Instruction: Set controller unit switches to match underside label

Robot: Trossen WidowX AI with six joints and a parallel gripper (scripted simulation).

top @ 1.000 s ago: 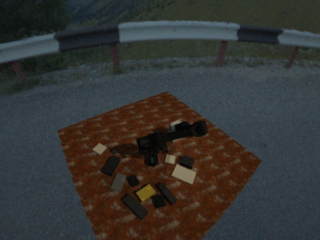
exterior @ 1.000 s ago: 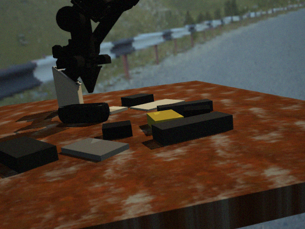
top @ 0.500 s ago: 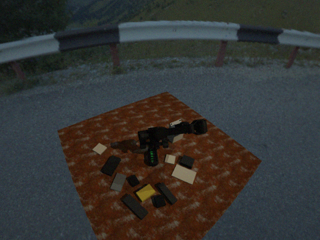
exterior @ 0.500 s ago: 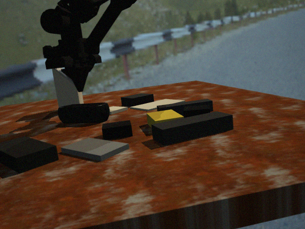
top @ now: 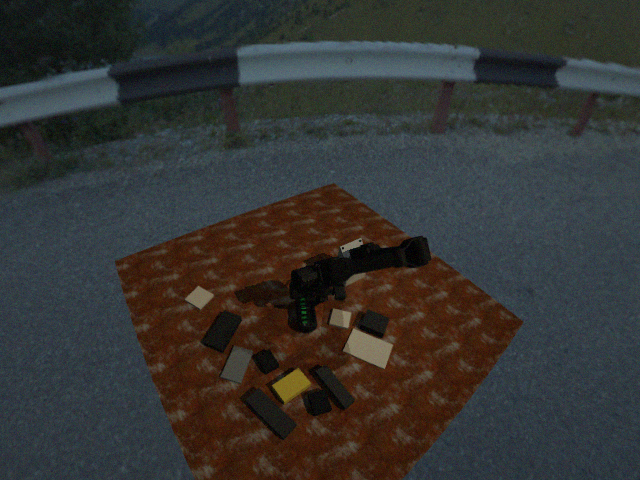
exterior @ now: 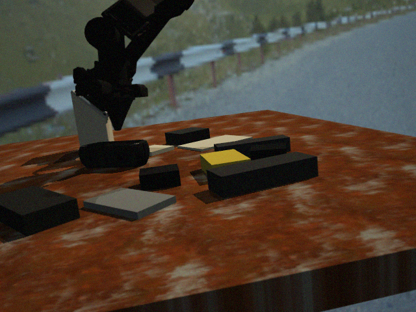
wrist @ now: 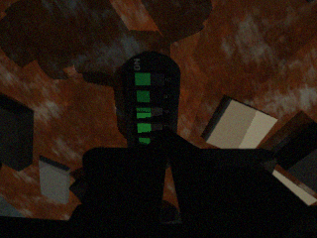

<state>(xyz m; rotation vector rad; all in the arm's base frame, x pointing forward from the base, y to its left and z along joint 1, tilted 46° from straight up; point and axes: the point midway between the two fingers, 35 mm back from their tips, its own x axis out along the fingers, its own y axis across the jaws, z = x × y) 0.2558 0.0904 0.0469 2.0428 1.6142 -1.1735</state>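
The cream tile is 9 cm behind my gripper tip, 6 cm to the left of it and 7 cm below it. From my gripper tip the other things lie so: cream plate: 11 cm behind, 21 cm to the left, 7 cm below; then grey plate: 32 cm ahead, 5 cm to the left, 7 cm below; then yellow block: 20 cm ahead, 20 cm to the left, 6 cm below.
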